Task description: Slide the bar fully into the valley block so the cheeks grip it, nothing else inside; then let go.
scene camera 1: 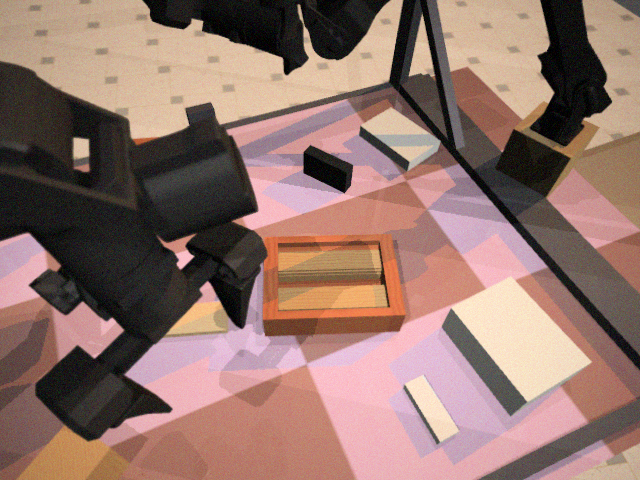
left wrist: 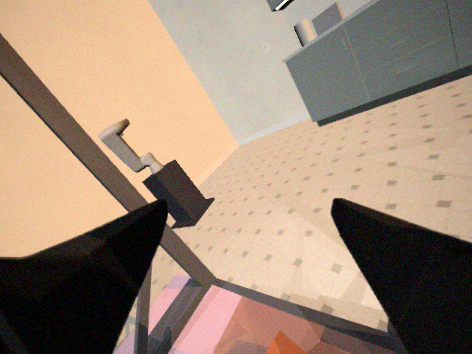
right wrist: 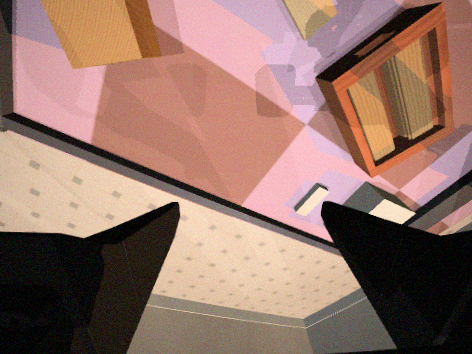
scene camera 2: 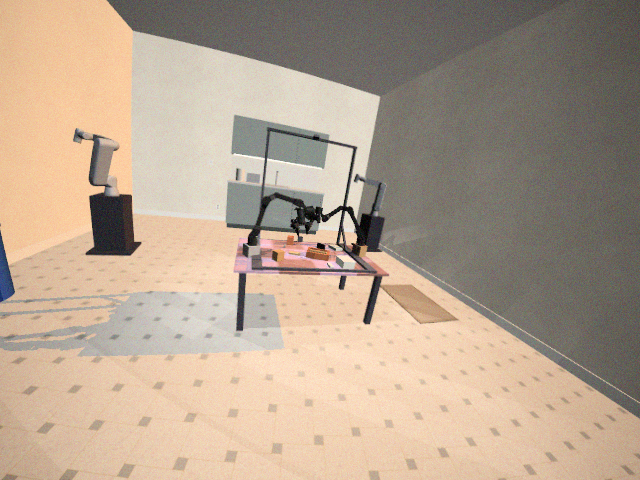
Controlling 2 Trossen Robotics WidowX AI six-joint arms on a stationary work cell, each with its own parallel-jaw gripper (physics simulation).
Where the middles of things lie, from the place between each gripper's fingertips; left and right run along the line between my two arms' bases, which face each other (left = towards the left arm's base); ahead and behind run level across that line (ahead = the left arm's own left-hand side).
Scene:
Right now the black block (scene camera 1: 335, 172) is 16 cm ahead of my left hand, 18 cm to the left of it and 28 cm below it.
Right now my right hand is 330 mm to the right of the black block, 320 mm past it and 190 mm above it.

